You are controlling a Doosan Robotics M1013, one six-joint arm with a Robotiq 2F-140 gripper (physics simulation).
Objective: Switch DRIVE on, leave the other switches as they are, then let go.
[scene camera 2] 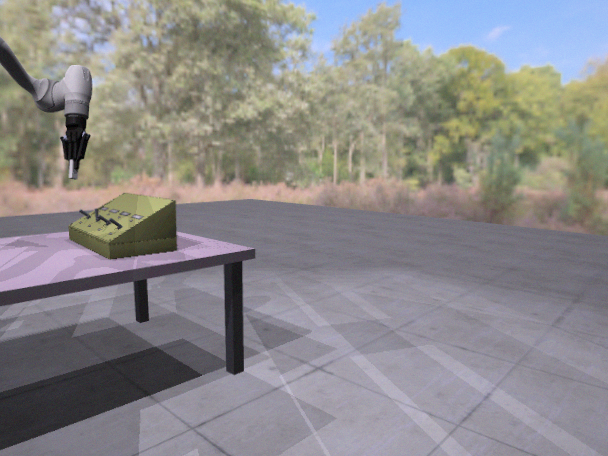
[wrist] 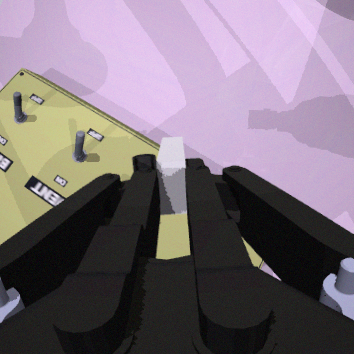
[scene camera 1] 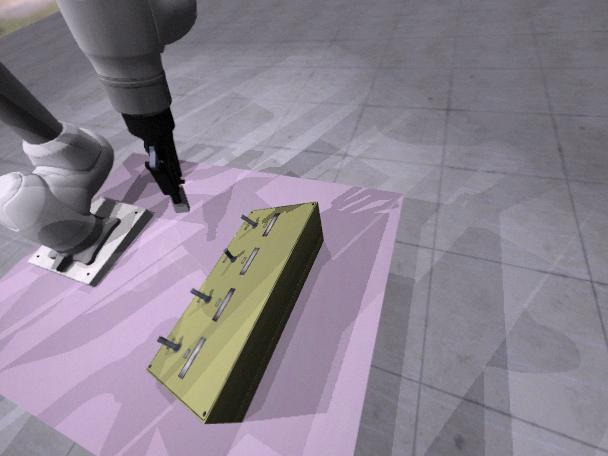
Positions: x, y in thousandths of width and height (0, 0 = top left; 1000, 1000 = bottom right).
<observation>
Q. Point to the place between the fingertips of the gripper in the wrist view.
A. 490, 439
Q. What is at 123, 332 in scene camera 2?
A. The gripper.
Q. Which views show the gripper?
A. Scene camera 2, the wrist view and scene camera 1: all of them.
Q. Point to an olive switch box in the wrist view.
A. At 131, 482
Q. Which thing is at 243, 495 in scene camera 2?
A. An olive switch box.
</observation>
